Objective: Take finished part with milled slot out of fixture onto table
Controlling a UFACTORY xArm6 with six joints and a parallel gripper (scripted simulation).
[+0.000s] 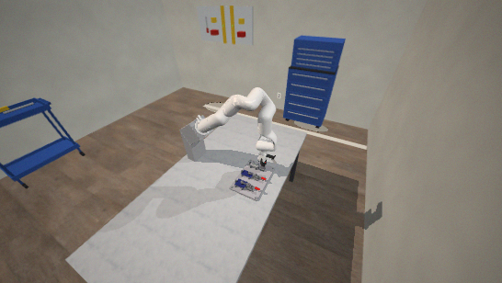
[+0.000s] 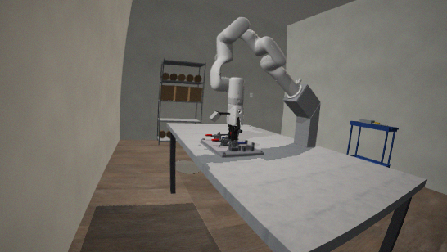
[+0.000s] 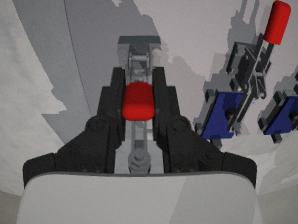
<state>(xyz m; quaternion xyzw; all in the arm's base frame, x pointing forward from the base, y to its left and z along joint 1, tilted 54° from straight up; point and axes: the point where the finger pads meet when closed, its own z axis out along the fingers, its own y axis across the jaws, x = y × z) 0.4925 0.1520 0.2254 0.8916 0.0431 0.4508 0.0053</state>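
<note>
My hand is 9 cm past the finished grey part, 1 cm to the left of it and 6 cm above it. Round my hand: grey fixture plate: 3 cm behind, 11 cm to the right, 8 cm below.
</note>
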